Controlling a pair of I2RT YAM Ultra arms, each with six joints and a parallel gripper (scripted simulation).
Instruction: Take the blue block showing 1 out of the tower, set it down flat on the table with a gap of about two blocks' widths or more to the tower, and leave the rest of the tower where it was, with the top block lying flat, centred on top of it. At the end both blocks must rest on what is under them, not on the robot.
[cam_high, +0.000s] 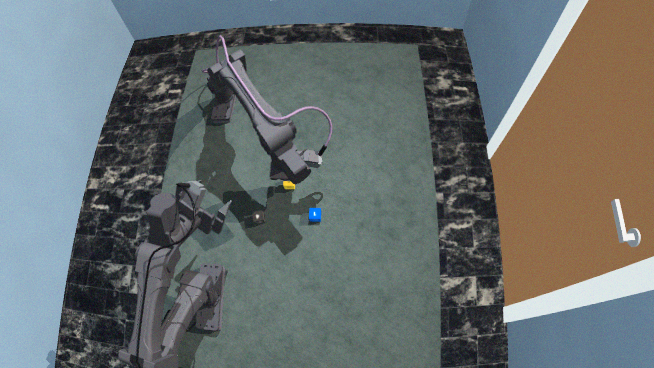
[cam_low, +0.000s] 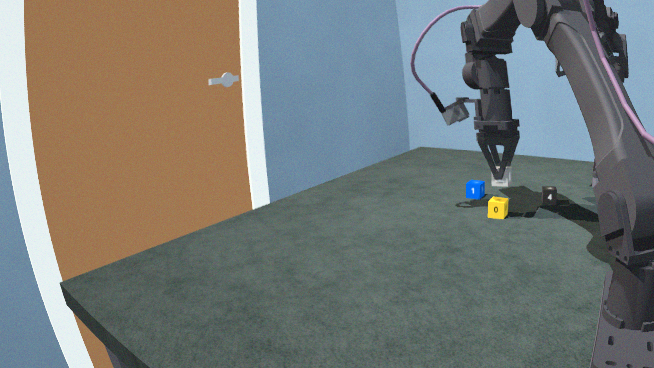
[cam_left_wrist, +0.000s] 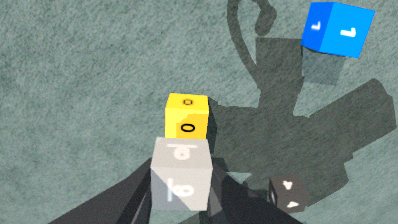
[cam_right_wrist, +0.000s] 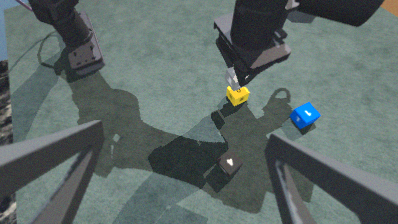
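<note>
The yellow block marked 0 is 60 mm below my left hand. Round my left hand: blue block showing 1: 80 mm ahead, 110 mm to the right, 60 mm below; white block: right at my left hand; small dark block showing 4: 90 mm behind, 110 mm to the right, 60 mm below.
</note>
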